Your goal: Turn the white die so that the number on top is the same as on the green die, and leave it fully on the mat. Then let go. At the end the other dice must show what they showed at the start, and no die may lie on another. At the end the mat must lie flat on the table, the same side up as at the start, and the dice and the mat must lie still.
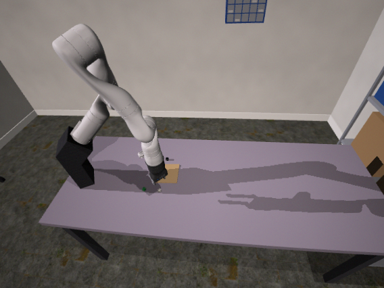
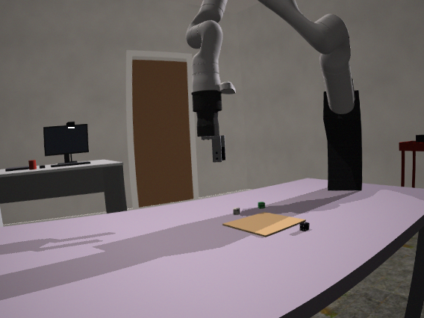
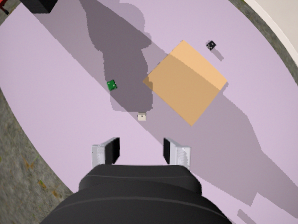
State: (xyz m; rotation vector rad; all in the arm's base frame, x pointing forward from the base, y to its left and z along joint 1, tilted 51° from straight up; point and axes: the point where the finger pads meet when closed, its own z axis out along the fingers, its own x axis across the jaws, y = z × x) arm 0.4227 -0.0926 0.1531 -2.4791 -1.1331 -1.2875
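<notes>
Now: hand 3 cm past the white die, 2 cm to the right of it and 15 cm above it. From my hand the other things lie so: tan mat 6 cm behind, 14 cm to the left, 16 cm below; then green die 12 cm behind, 1 cm to the right, 15 cm below; then black die 11 cm behind, 24 cm to the left, 15 cm below.
</notes>
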